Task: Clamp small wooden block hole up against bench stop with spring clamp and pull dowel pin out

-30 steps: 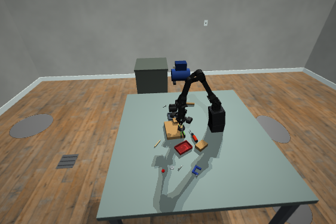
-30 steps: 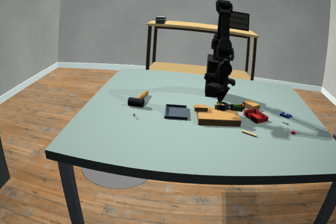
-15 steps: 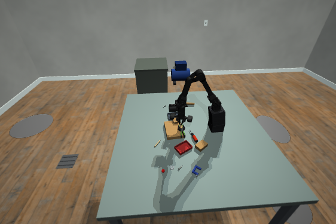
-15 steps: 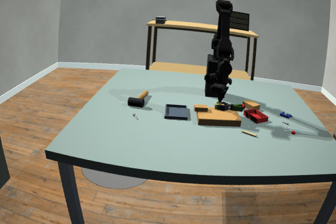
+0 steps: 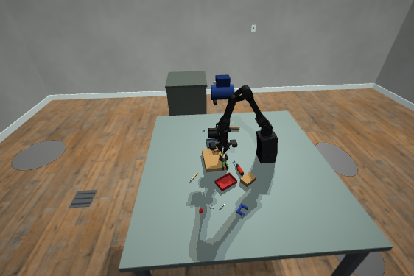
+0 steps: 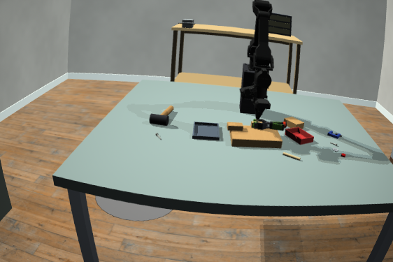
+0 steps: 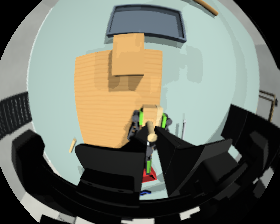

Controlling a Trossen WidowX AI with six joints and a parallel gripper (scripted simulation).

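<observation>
Right now my hand is 40 mm above the dowel pin. Round my hand: red tray 200 mm to the left, 100 mm below, 20 mm ahead; wooden board 90 mm below, 60 mm ahead, 10 mm to the right; dark tray 200 mm to the right, 100 mm below.
</observation>
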